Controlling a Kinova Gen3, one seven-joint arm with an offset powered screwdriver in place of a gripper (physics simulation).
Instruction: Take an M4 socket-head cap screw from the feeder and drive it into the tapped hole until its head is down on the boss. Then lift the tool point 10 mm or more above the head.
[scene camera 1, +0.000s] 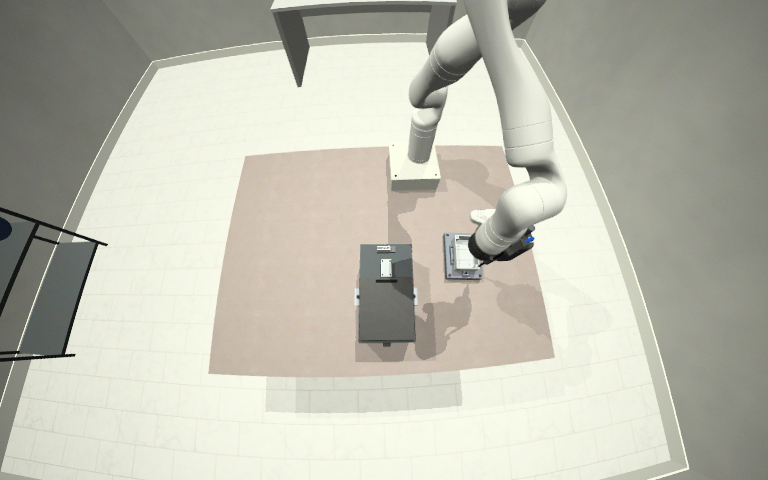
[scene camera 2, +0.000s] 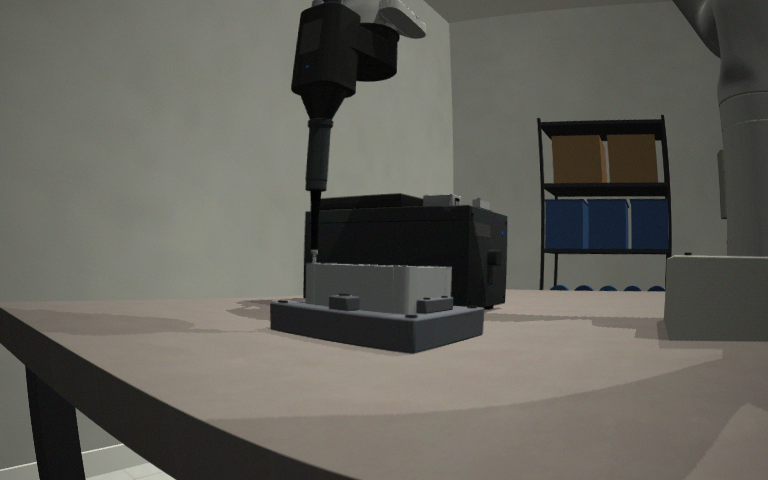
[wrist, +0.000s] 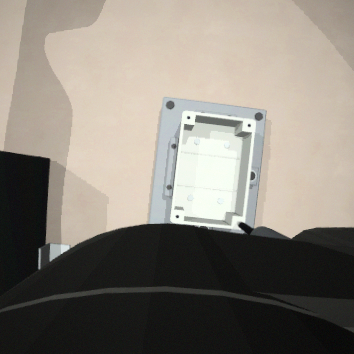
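The black screwdriver (scene camera 1: 480, 264) (scene camera 2: 314, 249) (wrist: 243, 226) stands upright over one corner of the open pale housing (scene camera 1: 456, 259) (scene camera 2: 356, 283) (wrist: 178, 170). A small silver screw (scene camera 2: 314, 256) is at its bit tip, upright, its head above the housing's top and its lower end at the corner boss. The thread's depth in the hole cannot be made out. In the wrist view the bit covers the near right boss and hides the screw. The other three corner bosses show dark holes. The dark feeder (scene camera 1: 386, 316) (scene camera 2: 396, 237) (wrist: 22, 200) stands beside the housing.
The housing sits on a grey fixture plate (scene camera 1: 448, 272) (scene camera 2: 368, 331) (wrist: 159, 190) with clamps and dark bolts. The arm's pale base block (scene camera 1: 415, 183) (scene camera 2: 719, 300) stands behind. A shelf rack (scene camera 2: 606, 188) with boxes is far off by the wall.
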